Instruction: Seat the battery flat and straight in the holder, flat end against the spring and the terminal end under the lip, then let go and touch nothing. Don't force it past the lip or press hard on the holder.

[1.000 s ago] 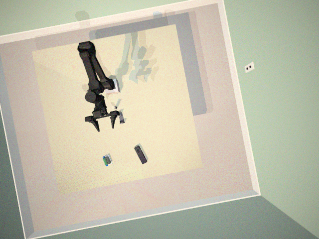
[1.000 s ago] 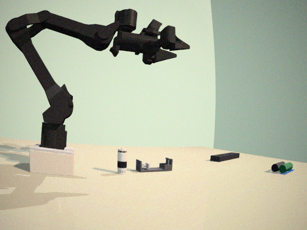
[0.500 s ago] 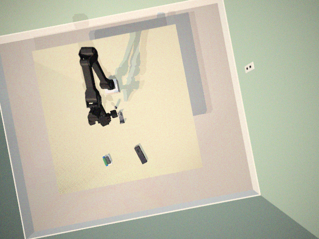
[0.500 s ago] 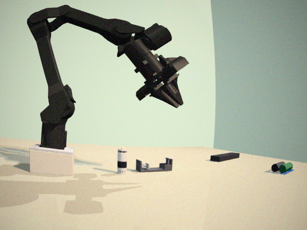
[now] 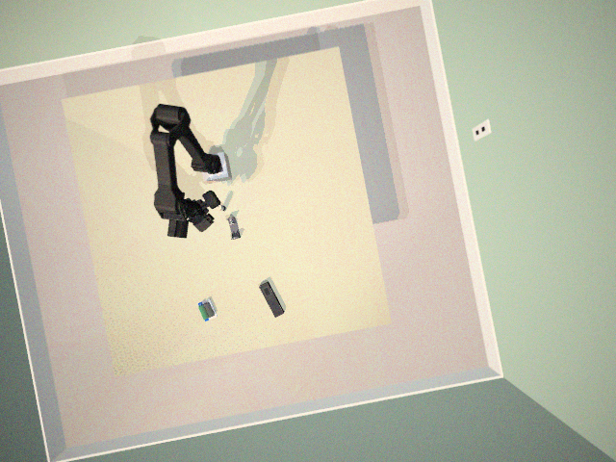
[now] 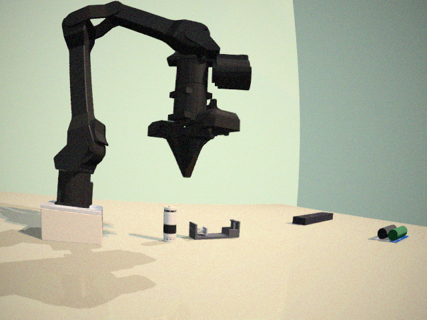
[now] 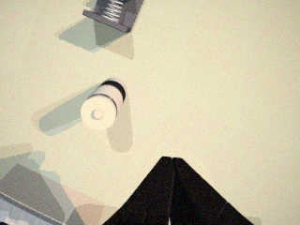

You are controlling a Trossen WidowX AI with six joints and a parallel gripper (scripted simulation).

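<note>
Now: gripper tip 9 cm above the battery, 4 cm to the right of it and 2 cm past it. From my gripper tip the other things lie so: black flat bar: 44 cm ahead, 16 cm to the left, 10 cm below.
</note>
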